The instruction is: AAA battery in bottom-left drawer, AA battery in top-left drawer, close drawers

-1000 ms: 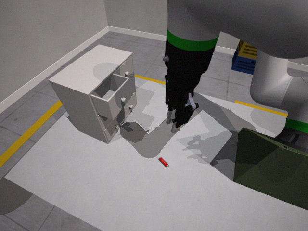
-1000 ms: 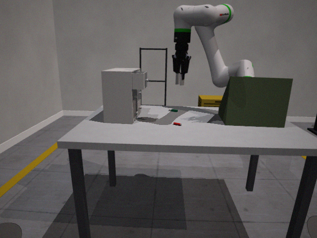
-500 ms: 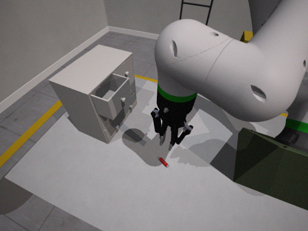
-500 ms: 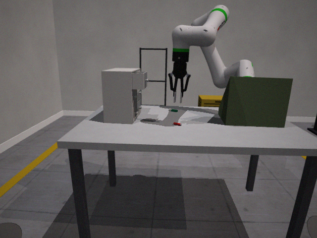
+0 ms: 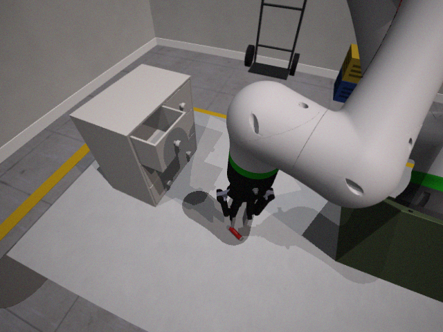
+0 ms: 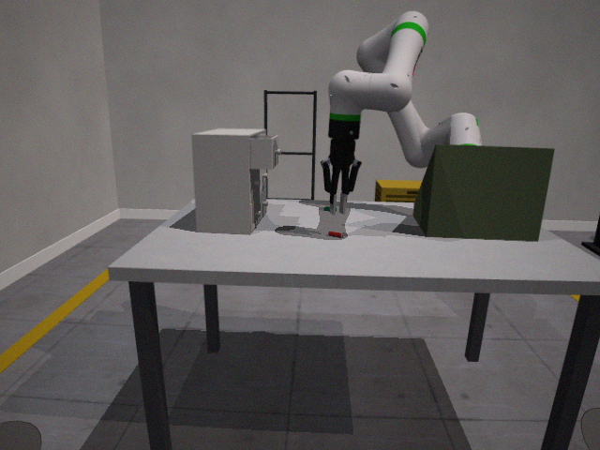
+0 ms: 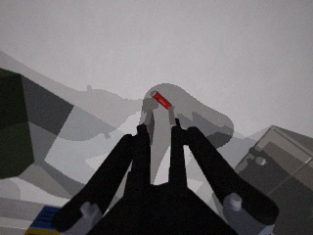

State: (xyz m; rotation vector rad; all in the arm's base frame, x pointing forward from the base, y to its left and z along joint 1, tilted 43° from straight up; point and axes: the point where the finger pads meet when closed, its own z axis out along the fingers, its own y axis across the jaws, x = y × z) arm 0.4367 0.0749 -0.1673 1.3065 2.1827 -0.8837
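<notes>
My hand is 10 cm above the red battery. Round my hand: green-and-white battery (34 cm to the right, 10 cm below, 5 cm ahead); green battery (35 cm ahead, 10 cm below, 7 cm to the right).
</notes>
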